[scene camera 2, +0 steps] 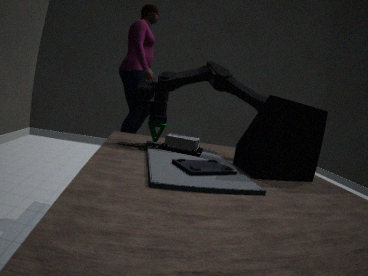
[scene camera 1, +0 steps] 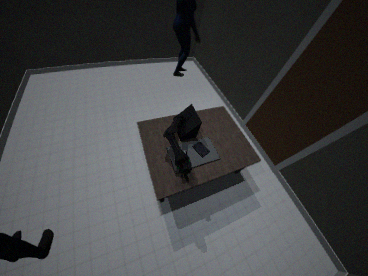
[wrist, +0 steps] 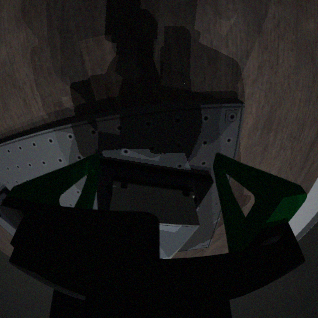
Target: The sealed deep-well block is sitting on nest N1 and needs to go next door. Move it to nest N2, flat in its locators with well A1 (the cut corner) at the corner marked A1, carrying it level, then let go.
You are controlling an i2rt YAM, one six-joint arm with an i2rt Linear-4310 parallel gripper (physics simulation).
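Where they show: gripper, fingertip midpoint: [scene camera 2: 155, 139] [wrist: 156, 159]; arm's base at its link origin: [scene camera 2: 283, 133] [scene camera 1: 184, 120].
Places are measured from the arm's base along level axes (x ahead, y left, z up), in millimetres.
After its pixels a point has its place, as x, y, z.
Note:
The sealed deep-well block [scene camera 2: 182, 142] @[357, -149, -107] [wrist: 155, 204] @[401, -216, -111] is a pale box sitting upright on the black nest N1 [scene camera 2: 192, 151] @[321, -122, -132] [wrist: 160, 173] @[418, -226, -134], at the far end of the grey plate in the scene 2 view. My gripper [scene camera 2: 157, 140] @[446, -227, -120] [wrist: 156, 159] @[446, -227, -120] is open and points down, with its green fingertips low near the block. In the wrist view one finger stands on each side of the block, with a gap to each, and the gripper body hides part of the block. Nest N2 [scene camera 1: 201, 149] @[350, 60, -133] [scene camera 2: 205, 167] @[348, 86, -133] is a dark frame with raised corner locators and holds no block. The cut corner and the A1 marks cannot be made out.
The grey perforated plate [scene camera 1: 212, 149] @[396, 185, -145] [scene camera 2: 162, 175] @[487, 151, -144] [wrist: 40, 142] @[478, -112, -144] carries both nests and lies on the wooden table [scene camera 1: 235, 145] @[460, 493, -157] [scene camera 2: 150, 225] @[548, 375, -157] [wrist: 280, 90] @[474, -368, -157]. A large black box [scene camera 1: 191, 124] @[111, 27, 40] [scene camera 2: 282, 140] @[94, 108, -20] stands by the arm's base. A person [scene camera 2: 138, 55] stands beyond the table.

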